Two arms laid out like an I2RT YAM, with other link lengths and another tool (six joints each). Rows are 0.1 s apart.
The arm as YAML. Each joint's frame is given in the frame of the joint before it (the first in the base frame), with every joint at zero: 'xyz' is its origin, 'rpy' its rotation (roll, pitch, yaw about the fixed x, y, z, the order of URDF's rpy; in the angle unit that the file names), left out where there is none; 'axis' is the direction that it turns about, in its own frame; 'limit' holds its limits. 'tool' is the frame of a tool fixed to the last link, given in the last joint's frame.
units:
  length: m
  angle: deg
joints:
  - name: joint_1
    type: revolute
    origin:
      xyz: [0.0, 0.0, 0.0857]
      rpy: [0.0, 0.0, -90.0]
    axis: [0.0, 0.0, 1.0]
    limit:
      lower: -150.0
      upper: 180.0
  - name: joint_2
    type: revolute
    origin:
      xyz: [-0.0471, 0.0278, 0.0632]
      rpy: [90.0, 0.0, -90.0]
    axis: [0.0, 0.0, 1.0]
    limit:
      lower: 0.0
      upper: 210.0
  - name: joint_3
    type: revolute
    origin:
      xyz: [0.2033, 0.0, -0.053]
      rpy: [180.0, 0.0, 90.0]
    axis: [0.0, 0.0, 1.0]
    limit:
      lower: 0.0
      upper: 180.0
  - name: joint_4
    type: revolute
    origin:
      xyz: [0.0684, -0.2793, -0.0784]
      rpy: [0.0, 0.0, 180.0]
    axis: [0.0, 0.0, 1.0]
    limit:
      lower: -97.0
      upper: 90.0
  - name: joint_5
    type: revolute
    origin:
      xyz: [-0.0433, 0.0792, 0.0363]
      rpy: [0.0, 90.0, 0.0]
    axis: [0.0, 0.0, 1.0]
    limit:
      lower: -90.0
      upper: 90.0
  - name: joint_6
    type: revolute
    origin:
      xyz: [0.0, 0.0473, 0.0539]
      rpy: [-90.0, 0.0, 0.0]
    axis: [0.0, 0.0, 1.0]
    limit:
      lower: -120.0
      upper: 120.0
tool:
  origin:
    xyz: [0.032, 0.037, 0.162]
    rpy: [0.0, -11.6, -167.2]
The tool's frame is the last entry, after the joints.
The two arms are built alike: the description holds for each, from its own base.
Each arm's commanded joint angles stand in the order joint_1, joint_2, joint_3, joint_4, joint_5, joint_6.
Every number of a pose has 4 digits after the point. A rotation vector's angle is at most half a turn.
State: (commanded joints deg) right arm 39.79 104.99 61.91 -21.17 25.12 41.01; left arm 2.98 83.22 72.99 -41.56 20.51 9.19
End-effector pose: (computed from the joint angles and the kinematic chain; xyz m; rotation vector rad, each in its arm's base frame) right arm 0.4044 0.2681 -0.0208 -1.4996 1.9974 -0.3943; left arm 0.4910 0.0125 0.1644 -1.4132 2.0815 -0.7140
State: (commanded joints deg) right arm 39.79 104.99 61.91 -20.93 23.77 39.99; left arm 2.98 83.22 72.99 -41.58 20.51 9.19
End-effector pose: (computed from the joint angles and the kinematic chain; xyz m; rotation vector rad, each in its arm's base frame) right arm 0.4025 0.2735 -0.0224 -1.5230 1.9849 -0.3669; left arm 0.4909 0.0125 0.1643 -1.4134 2.0818 -0.7138
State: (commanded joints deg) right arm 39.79 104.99 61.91 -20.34 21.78 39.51; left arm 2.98 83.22 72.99 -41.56 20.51 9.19
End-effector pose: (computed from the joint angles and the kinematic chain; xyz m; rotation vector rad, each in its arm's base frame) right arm 0.4008 0.2812 -0.0234 -1.5336 1.9731 -0.3223; left arm 0.4910 0.0125 0.1644 -1.4132 2.0815 -0.7140
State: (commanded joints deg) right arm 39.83 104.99 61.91 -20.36 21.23 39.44; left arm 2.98 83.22 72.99 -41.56 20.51 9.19
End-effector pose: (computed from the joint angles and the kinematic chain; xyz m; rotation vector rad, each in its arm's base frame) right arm 0.3996 0.2832 -0.0241 -1.5382 1.9718 -0.3098; left arm 0.4910 0.0125 0.1644 -1.4132 2.0815 -0.7140
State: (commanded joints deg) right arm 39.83 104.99 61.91 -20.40 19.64 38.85; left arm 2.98 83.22 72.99 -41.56 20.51 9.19
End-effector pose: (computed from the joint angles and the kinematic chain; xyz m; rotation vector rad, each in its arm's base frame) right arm 0.3964 0.2882 -0.0262 -1.5570 1.9652 -0.2759; left arm 0.4910 0.0125 0.1644 -1.4132 2.0815 -0.7140
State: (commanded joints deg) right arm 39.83 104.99 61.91 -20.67 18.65 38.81; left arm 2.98 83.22 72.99 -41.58 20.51 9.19
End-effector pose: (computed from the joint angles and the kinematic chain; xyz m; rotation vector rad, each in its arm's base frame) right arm 0.3937 0.2905 -0.0280 -1.5651 1.9674 -0.2540; left arm 0.4909 0.0125 0.1643 -1.4134 2.0818 -0.7138
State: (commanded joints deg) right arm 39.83 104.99 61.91 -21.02 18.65 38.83; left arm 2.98 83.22 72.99 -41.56 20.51 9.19
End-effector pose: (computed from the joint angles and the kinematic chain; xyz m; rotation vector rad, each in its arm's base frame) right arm 0.3926 0.2896 -0.0289 -1.5691 1.9718 -0.2545; left arm 0.4910 0.0125 0.1644 -1.4132 2.0815 -0.7140
